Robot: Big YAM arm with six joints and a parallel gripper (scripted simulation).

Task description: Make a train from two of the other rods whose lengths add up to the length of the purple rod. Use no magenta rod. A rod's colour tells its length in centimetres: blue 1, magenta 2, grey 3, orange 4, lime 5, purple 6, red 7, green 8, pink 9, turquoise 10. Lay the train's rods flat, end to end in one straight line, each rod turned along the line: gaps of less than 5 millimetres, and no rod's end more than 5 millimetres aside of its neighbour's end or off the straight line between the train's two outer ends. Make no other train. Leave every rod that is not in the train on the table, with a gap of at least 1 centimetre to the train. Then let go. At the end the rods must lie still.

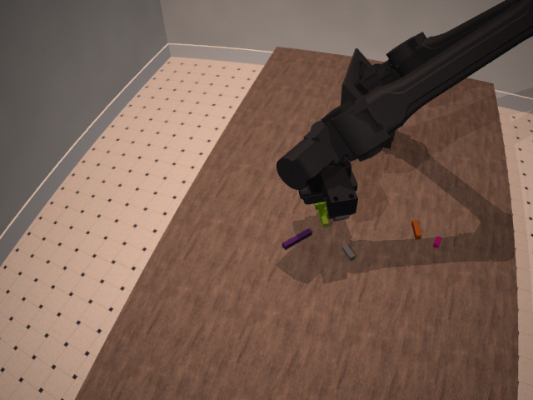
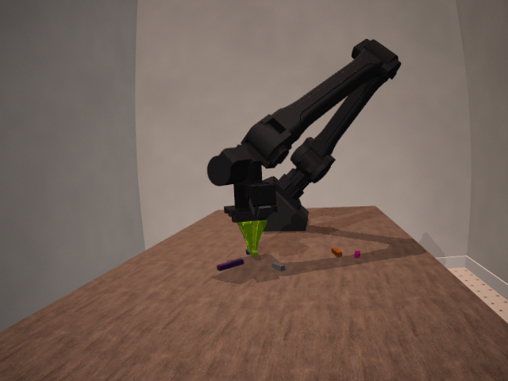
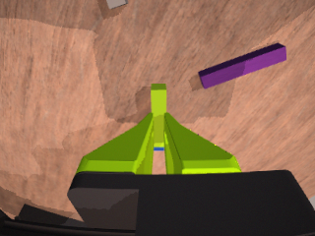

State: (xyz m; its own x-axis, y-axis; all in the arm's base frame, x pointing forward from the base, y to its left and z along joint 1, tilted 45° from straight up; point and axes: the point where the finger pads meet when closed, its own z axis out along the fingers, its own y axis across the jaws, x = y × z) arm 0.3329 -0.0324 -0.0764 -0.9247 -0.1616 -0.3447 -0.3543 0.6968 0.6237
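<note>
Right now the lime rod is 10 mm below my hand. From my hand the other things lie so: grey rod (70 mm ahead, 60 mm to the left, 20 mm below); then blue rod (30 mm behind, 20 mm below, 10 mm to the right); then purple rod (60 mm ahead, 40 mm to the right, 20 mm below).
</note>
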